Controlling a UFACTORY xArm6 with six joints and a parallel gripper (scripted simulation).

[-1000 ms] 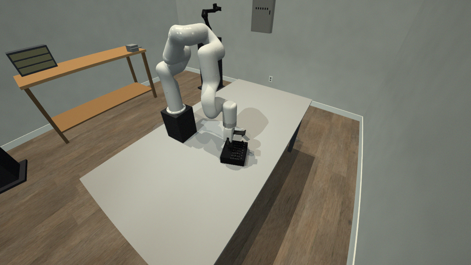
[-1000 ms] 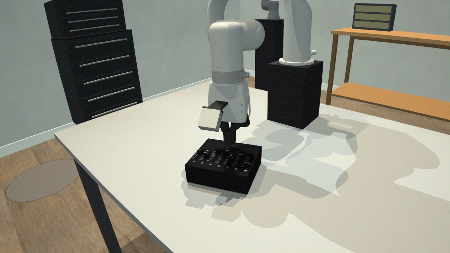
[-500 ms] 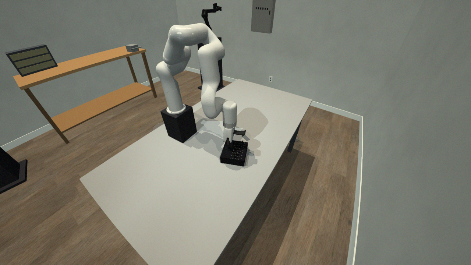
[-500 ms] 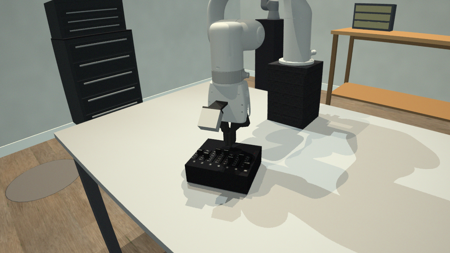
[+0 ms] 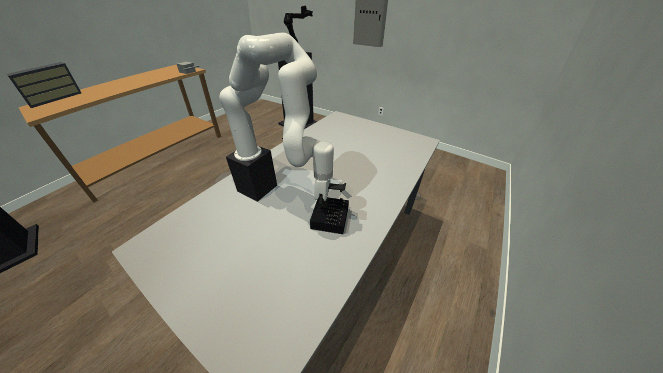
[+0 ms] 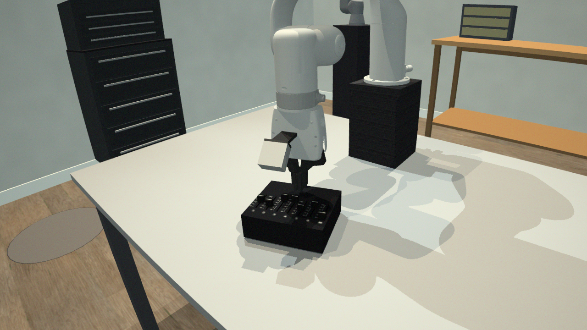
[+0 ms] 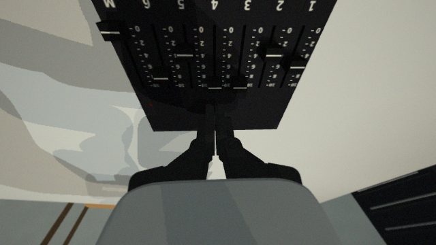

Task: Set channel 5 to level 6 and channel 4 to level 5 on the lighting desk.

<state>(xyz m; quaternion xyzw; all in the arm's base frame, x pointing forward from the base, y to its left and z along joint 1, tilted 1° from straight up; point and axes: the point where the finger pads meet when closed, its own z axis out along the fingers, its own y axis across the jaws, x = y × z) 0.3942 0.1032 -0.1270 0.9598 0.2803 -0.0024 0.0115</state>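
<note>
Now: the channel 4 cap 30 mm below my hand, 20 mm ahead of it and 10 mm to the left of it. Also, from my hand: channel 5 fader cap (50 mm to the left, 40 mm ahead, 30 mm below); channel 3 fader cap (40 mm ahead, 30 mm below); channel 6 fader cap (60 mm to the left, 30 mm below, 10 mm ahead).
</note>
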